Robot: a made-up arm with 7 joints.
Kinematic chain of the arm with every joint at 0, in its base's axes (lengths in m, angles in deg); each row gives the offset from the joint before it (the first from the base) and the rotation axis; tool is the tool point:
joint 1: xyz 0 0 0.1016 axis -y
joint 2: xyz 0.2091 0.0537 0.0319 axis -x
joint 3: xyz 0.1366 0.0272 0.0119 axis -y
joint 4: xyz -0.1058 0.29 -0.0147 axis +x
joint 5: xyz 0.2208 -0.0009 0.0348 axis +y
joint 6: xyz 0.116 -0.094 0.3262 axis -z
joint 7: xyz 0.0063 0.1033 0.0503 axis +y
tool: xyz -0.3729 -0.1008 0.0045
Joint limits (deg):
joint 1: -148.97..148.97
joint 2: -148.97..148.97
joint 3: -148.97..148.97
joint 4: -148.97..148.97
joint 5: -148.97..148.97
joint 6: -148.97..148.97
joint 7: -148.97..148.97
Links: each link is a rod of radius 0.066 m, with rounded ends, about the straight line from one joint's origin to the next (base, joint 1, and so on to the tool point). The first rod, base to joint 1, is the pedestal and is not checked.
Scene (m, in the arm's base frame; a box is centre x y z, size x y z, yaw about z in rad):
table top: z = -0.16
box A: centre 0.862 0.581 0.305 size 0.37 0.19 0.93 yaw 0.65
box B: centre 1.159 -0.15 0 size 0.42 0.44 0.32 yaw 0.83
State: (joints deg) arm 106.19 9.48 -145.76 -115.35 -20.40 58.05 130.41
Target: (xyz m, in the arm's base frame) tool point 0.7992 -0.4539 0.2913
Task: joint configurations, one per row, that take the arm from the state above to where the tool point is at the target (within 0.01 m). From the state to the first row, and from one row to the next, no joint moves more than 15 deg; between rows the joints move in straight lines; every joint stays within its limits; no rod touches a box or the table.
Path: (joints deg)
1: 106.22 16.15 -146.56 -102.22 -26.48 55.11 134.25
2: 106.24 22.82 -147.36 -89.08 -32.56 52.18 138.09
3: 106.27 29.49 -148.17 -75.95 -38.64 49.24 141.93
4: 106.30 36.15 -148.97 -62.82 -44.72 46.30 145.78
5: 104.38 44.69 -147.84 -66.82 -31.95 47.38 146.41
6: 102.45 53.22 -146.71 -70.83 -19.19 48.46 147.05
7: 100.53 61.75 -145.58 -74.84 -6.42 49.54 147.69
8: 98.61 70.29 -144.44 -78.85 6.35 50.62 148.33
9: 96.69 78.82 -143.31 -82.85 19.11 51.70 148.97

